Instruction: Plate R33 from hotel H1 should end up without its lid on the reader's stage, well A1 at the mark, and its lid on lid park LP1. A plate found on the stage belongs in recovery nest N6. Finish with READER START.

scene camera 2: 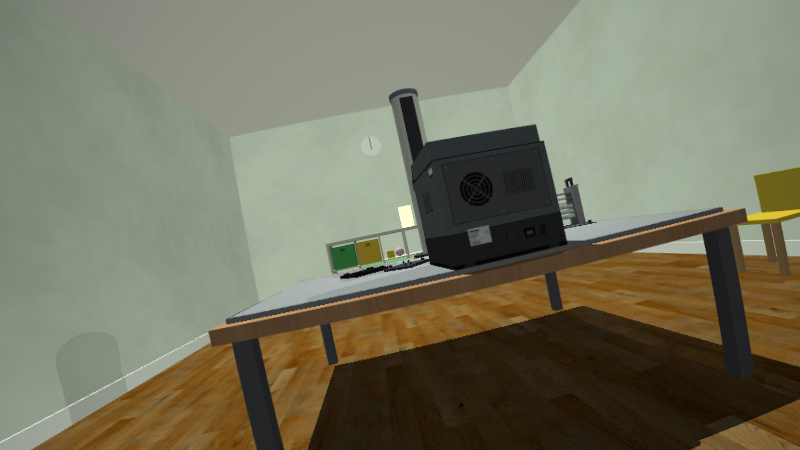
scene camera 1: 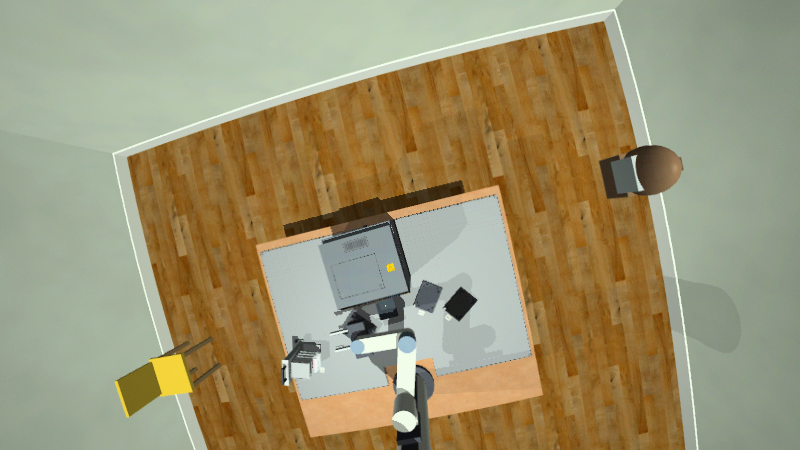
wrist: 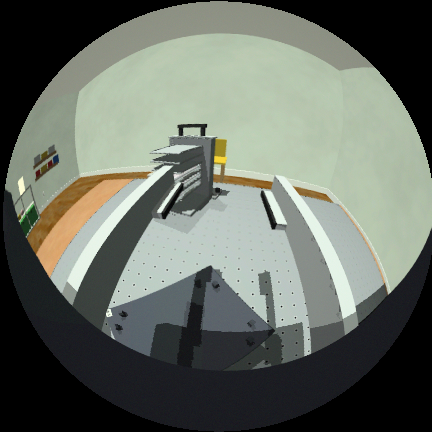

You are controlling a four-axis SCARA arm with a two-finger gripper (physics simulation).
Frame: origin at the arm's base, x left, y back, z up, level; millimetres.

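Where they show: gripper, between the fingertips: [scene camera 1: 333, 342] [wrist: 222, 178].
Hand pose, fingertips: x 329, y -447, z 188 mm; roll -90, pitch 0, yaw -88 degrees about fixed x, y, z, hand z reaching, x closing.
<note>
Each offset is from my fingertips to the top centre of the thing.
My gripper [scene camera 1: 334, 341] [wrist: 222, 178] is open and empty, its two long fingers wide apart and pointing at the plate hotel [scene camera 1: 302, 363] [scene camera 2: 577, 204] [wrist: 204, 172]. The hotel stands ahead, left of centre in the wrist view, with several shelves and pale plates; their labels cannot be read. A dark four-cornered stand [wrist: 165, 305] lies below and behind the fingertips, partly under the arm in scene camera 1. The reader {dx -299, dy -375, dz +174 mm} [scene camera 1: 358, 265] [scene camera 2: 495, 193] has its small dark stage {dx -310, dy -132, dz -44 mm} [scene camera 1: 386, 308] out at its front, and no plate shows on it. The well A1 mark is not legible.
A grey stand [scene camera 1: 427, 296] and a black one {dx -709, dy +13, dz -157 mm} [scene camera 1: 460, 303] lie right of the stage, their labels unreadable. The arm's column [scene camera 2: 411, 128] rises behind the reader in scene camera 2. A yellow chair [scene camera 1: 172, 373] [scene camera 2: 774, 215] [wrist: 220, 160] stands beyond the hotel.
</note>
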